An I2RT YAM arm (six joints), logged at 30 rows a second.
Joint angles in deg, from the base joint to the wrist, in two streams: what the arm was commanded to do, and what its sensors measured. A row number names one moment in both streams.
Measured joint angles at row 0: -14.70, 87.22, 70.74, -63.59, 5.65, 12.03
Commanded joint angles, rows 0 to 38: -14.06, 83.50, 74.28, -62.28, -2.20, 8.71; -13.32, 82.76, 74.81, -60.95, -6.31, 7.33; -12.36, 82.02, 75.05, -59.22, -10.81, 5.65; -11.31, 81.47, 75.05, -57.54, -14.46, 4.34; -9.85, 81.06, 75.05, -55.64, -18.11, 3.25; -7.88, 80.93, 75.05, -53.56, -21.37, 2.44; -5.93, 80.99, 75.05, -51.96, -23.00, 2.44; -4.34, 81.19, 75.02, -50.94, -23.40, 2.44; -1.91, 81.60, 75.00, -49.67, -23.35, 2.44; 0.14, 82.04, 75.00, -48.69, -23.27, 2.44; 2.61, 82.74, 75.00, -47.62, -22.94, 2.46; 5.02, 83.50, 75.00, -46.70, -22.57, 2.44; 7.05, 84.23, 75.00, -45.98, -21.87, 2.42; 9.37, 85.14, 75.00, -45.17, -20.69, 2.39; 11.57, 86.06, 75.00, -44.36, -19.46, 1.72; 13.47, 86.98, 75.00, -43.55, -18.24, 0.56; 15.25, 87.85, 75.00, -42.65, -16.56, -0.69; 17.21, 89.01, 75.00, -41.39, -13.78, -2.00; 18.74, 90.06, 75.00, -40.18, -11.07, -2.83; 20.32, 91.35, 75.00, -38.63, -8.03, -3.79; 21.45, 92.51, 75.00, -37.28, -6.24, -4.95; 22.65, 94.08, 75.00, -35.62, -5.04, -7.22; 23.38, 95.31, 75.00, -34.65, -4.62, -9.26; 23.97, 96.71, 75.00, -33.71, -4.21, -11.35; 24.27, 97.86, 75.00, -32.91, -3.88, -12.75; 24.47, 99.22, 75.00, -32.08, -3.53, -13.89; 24.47, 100.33, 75.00, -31.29, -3.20, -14.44; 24.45, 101.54, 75.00, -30.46, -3.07, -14.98; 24.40, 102.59, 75.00, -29.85, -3.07, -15.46; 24.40, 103.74, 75.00, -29.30, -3.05, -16.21; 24.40, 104.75, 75.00, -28.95, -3.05, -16.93; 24.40, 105.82, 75.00, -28.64, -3.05, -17.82; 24.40, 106.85, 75.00, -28.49, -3.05, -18.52; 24.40, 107.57, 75.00, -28.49, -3.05, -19.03; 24.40, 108.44, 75.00, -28.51, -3.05, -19.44; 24.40, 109.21, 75.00, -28.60, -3.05, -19.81; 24.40, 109.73, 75.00, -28.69, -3.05, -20.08; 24.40, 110.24, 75.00, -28.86, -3.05, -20.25; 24.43, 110.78, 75.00, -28.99, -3.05, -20.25
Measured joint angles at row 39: 24.18, 109.38, 74.46, -28.82, -3.53, -17.69
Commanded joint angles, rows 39 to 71: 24.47, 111.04, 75.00, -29.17, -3.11, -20.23; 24.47, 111.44, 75.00, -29.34, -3.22, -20.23; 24.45, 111.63, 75.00, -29.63, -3.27, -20.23; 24.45, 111.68, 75.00, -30.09, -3.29, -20.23; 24.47, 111.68, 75.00, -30.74, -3.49, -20.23; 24.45, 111.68, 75.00, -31.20, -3.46, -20.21; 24.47, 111.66, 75.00, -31.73, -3.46, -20.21; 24.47, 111.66, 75.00, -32.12, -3.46, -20.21; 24.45, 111.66, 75.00, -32.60, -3.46, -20.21; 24.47, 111.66, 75.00, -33.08, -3.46, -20.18; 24.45, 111.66, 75.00, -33.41, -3.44, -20.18; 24.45, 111.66, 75.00, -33.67, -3.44, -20.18; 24.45, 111.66, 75.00, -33.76, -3.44, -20.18; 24.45, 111.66, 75.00, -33.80, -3.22, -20.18; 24.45, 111.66, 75.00, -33.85, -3.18, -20.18; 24.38, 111.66, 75.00, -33.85, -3.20, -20.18; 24.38, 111.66, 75.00, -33.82, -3.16, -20.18; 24.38, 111.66, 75.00, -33.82, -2.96, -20.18; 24.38, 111.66, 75.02, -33.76, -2.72, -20.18; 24.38, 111.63, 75.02, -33.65, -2.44, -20.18; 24.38, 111.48, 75.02, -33.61, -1.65, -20.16; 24.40, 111.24, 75.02, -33.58, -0.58, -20.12; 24.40, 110.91, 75.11, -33.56, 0.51, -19.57; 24.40, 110.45, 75.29, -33.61, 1.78, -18.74; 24.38, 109.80, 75.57, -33.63, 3.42, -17.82; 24.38, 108.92, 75.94, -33.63, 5.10, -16.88; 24.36, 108.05, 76.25, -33.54, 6.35, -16.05; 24.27, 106.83, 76.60, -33.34, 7.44, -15.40; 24.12, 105.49, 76.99, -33.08, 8.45, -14.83; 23.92, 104.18, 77.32, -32.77, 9.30, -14.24; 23.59, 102.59, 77.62, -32.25, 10.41, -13.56; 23.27, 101.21, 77.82, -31.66, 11.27, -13.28; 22.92, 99.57, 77.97, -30.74, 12.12, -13.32
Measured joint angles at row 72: 24.10, 105.30, 75.35, -32.03, 6.17, -15.88
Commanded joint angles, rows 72 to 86: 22.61, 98.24, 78.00, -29.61, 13.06, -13.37; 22.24, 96.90, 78.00, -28.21, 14.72, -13.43; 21.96, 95.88, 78.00, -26.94, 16.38, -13.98; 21.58, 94.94, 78.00, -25.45, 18.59, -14.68; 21.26, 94.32, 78.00, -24.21, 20.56, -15.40; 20.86, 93.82, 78.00, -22.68, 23.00, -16.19; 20.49, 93.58, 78.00, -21.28, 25.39, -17.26; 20.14, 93.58, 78.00, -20.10, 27.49, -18.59; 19.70, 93.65, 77.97, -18.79, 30.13, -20.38; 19.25, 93.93, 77.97, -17.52, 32.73, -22.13; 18.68, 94.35, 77.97, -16.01, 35.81, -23.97; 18.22, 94.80, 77.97, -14.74, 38.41, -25.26; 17.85, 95.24, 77.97, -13.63, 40.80, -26.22; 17.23, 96.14, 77.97, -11.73, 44.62, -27.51; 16.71, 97.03, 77.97, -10.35, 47.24, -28.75
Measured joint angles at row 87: 18.39, 94.61, 77.47, -12.34, 34.02, -23.09
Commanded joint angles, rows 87 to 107: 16.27, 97.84, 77.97, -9.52, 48.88, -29.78; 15.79, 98.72, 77.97, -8.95, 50.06, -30.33; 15.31, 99.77, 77.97, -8.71, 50.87, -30.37; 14.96, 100.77, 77.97, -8.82, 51.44, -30.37; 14.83, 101.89, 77.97, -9.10, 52.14, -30.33; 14.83, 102.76, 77.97, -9.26, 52.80, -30.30; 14.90, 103.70, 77.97, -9.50, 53.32, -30.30; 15.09, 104.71, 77.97, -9.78, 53.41, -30.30; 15.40, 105.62, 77.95, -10.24, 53.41, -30.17; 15.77, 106.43, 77.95, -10.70, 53.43, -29.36; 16.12, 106.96, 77.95, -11.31, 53.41, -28.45; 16.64, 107.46, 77.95, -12.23, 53.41, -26.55; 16.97, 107.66, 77.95, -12.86, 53.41, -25.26; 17.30, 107.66, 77.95, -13.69, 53.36, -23.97; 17.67, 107.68, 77.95, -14.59, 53.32, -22.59; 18.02, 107.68, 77.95, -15.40, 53.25, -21.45; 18.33, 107.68, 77.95, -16.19, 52.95, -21.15; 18.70, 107.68, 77.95, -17.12, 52.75, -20.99; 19.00, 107.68, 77.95, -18.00, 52.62, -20.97; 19.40, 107.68, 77.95, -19.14, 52.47, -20.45; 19.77, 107.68, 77.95, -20.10, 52.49, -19.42
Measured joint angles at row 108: 18.46, 106.67, 78.35, -17.85, 53.32, -22.70
